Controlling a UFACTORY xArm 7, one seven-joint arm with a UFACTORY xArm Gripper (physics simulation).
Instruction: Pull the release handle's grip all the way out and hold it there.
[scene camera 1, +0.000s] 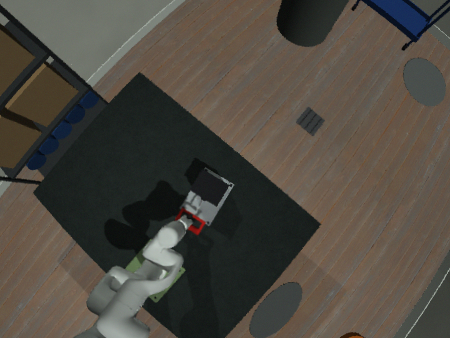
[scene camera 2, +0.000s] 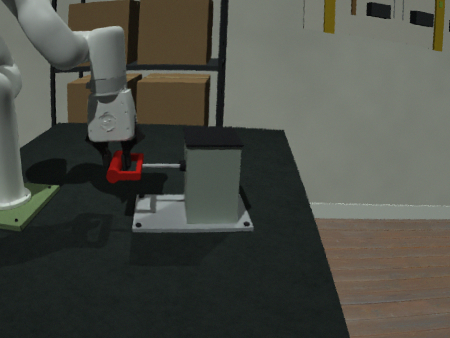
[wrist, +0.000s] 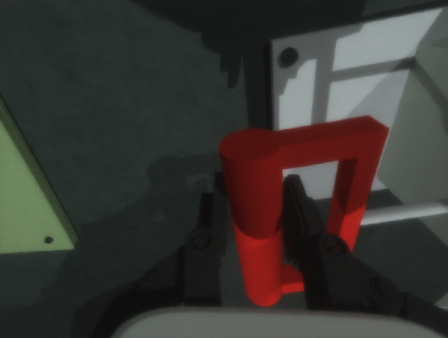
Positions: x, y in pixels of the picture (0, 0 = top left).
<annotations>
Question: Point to a red release handle grip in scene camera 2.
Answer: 114, 174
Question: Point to my gripper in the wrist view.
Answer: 253, 191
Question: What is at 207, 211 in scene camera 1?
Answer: A base plate.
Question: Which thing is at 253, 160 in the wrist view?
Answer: A red release handle grip.
</annotations>
